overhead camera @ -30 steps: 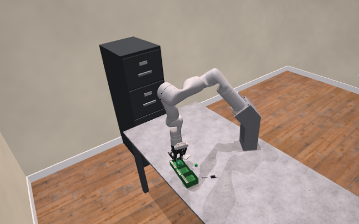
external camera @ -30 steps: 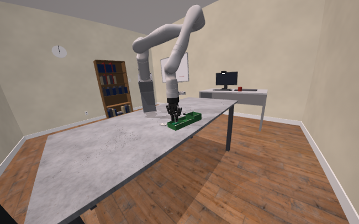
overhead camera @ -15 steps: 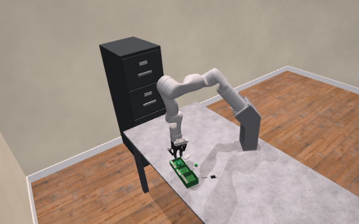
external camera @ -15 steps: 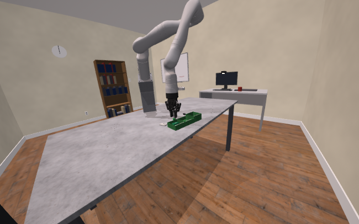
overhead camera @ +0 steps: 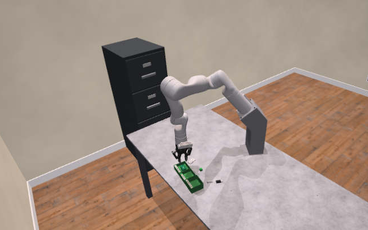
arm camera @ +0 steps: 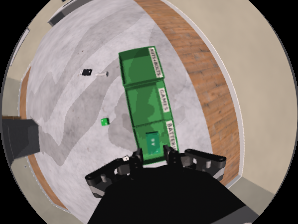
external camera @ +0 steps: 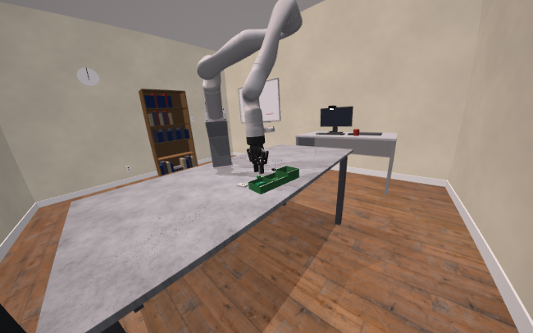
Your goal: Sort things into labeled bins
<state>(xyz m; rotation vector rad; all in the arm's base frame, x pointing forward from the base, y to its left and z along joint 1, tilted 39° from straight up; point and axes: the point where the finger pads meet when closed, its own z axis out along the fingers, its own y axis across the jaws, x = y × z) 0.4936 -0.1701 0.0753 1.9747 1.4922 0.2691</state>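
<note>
Now: hand 9 cm past the white piece, 8 cm above it and 1 cm to the left of it. The rest, counted from my hand: grey pin: 20 cm to the left, 8 cm below, 2 cm behind; then green bin row: 8 cm to the left, 7 cm below, 4 cm ahead; then small green cube: 9 cm to the left, 8 cm below, 7 cm behind.
</note>
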